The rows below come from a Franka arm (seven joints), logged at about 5 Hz.
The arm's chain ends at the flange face. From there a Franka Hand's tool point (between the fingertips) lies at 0.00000 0.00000 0.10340 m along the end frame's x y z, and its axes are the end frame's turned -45 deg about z.
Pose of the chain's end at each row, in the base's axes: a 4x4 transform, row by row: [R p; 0 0 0 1], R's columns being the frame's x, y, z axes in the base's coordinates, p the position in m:
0.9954 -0.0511 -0.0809 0.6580; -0.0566 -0.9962 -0.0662 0.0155; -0.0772 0.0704 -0.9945 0.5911; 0 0 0 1
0.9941 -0.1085 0.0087 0.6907; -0.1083 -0.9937 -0.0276 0.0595; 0.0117 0.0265 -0.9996 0.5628; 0 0 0 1
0.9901 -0.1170 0.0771 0.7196; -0.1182 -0.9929 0.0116 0.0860; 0.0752 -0.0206 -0.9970 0.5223; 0 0 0 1
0.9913 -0.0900 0.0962 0.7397; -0.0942 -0.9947 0.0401 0.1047; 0.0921 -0.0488 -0.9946 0.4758; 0 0 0 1
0.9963 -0.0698 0.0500 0.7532; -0.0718 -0.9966 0.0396 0.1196; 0.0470 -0.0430 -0.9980 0.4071; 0 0 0 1
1.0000 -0.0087 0.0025 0.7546; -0.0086 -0.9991 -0.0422 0.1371; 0.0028 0.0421 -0.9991 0.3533; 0 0 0 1
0.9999 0.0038 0.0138 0.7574; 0.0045 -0.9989 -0.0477 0.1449; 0.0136 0.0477 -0.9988 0.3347; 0 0 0 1
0.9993 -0.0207 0.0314 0.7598; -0.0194 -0.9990 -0.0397 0.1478; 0.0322 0.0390 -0.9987 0.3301; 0 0 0 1
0.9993 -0.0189 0.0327 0.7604; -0.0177 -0.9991 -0.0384 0.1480; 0.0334 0.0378 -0.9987 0.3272; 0 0 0 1
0.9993 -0.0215 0.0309 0.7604; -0.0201 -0.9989 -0.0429 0.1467; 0.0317 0.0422 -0.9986 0.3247; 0 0 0 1
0.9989 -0.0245 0.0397 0.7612; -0.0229 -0.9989 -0.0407 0.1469; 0.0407 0.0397 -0.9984 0.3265; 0 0 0 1
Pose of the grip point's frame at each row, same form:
0.7400 0.6677 -0.0809 0.6496; 0.6644 -0.7444 -0.0662 0.0087; -0.1044 -0.0048 -0.9945 0.4883; 0 0 0 1
0.7797 0.6262 0.0087 0.6916; 0.6261 -0.7792 -0.0276 0.0566; -0.0105 0.0270 -0.9996 0.4594; 0 0 0 1
0.7828 0.6174 0.0771 0.7276; 0.6185 -0.7857 0.0116 0.0872; 0.0677 0.0386 -0.9970 0.4192; 0 0 0 1
0.7646 0.6373 0.0962 0.7496; 0.6367 -0.7700 0.0401 0.1088; 0.0996 0.0306 -0.9946 0.3730; 0 0 0 1
0.7538 0.6551 0.0500 0.7584; 0.6539 -0.7555 0.0396 0.1237; 0.0636 0.0028 -0.9980 0.3039; 0 0 0 1
0.7133 0.7010 0.0025 0.7549; 0.7004 -0.7126 -0.0422 0.1327; -0.0278 0.0317 -0.9991 0.2500; 0 0 0 1
0.7043 0.7097 0.0138 0.7588; 0.7095 -0.7031 -0.0477 0.1400; -0.0241 0.0433 -0.9988 0.2314; 0 0 0 1
0.7212 0.6920 0.0314 0.7630; 0.6927 -0.7201 -0.0397 0.1437; -0.0048 0.0503 -0.9987 0.2268; 0 0 0 1
0.7200 0.6932 0.0327 0.7638; 0.6940 -0.7190 -0.0384 0.1440; -0.0031 0.0503 -0.9987 0.2239; 0 0 0 1
0.7218 0.6914 0.0309 0.7636; 0.6921 -0.7205 -0.0429 0.1423; -0.0074 0.0523 -0.9986 0.2214; 0 0 0 1
0.7237 0.6890 0.0397 0.7653; 0.6901 -0.7225 -0.0407 0.1427; 0.0007 0.0569 -0.9984 0.2233; 0 0 0 1

